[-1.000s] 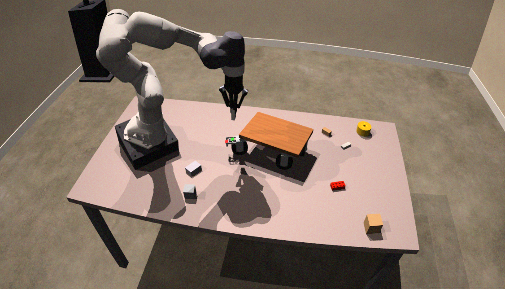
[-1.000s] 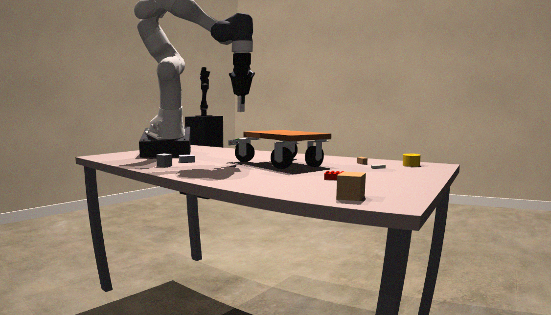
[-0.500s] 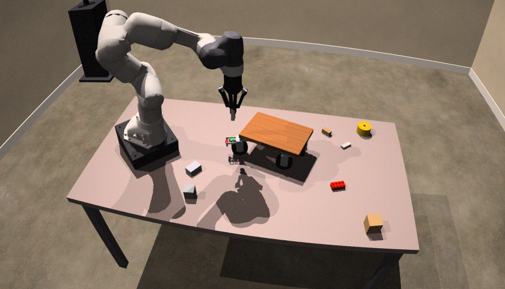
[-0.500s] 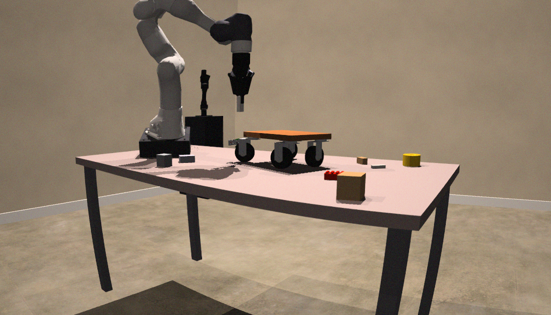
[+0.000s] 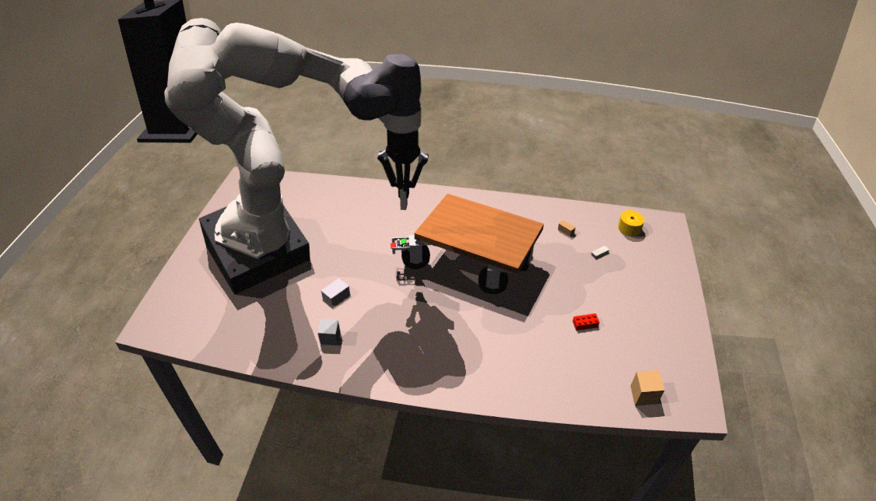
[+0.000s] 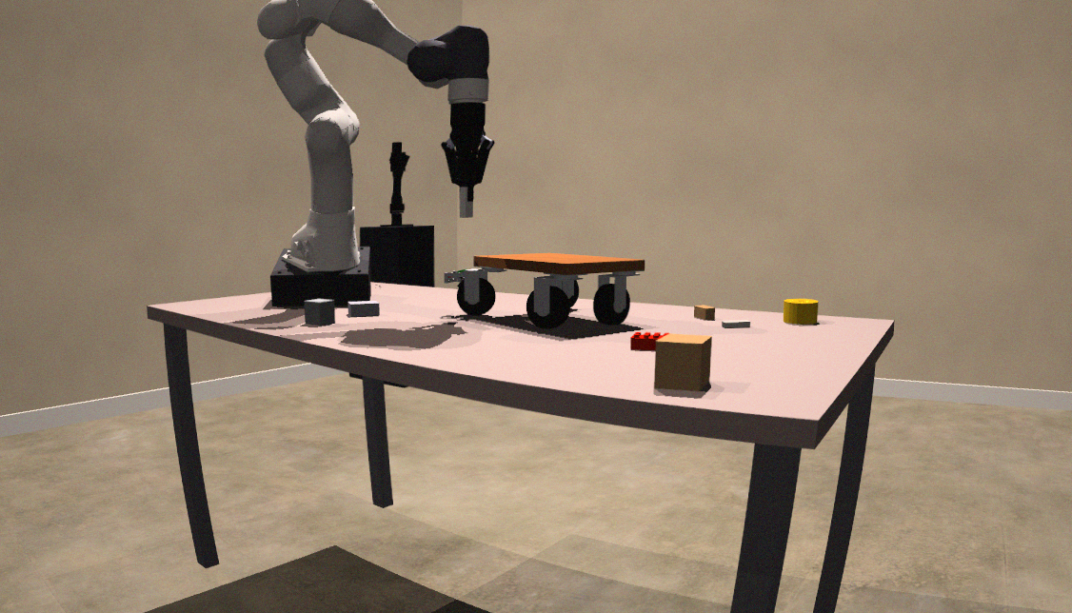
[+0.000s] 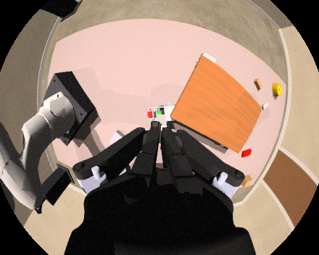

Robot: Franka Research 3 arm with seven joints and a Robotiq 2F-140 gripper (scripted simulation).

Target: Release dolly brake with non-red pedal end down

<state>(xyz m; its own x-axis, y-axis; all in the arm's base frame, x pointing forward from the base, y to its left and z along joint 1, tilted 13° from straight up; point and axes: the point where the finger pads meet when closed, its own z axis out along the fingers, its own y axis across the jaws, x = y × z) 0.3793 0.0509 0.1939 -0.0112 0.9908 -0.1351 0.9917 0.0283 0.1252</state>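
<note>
The brake pedal lies 20 mm behind my hand, 10 mm to the right of it and 160 mm below it. The rest, counted from my hand: red brick: 500 mm ahead, 190 mm to the right, 220 mm below; small brown block: 470 mm ahead, 190 mm to the left, 230 mm below; grey block: 160 mm behind, 290 mm to the right, 220 mm below.
</note>
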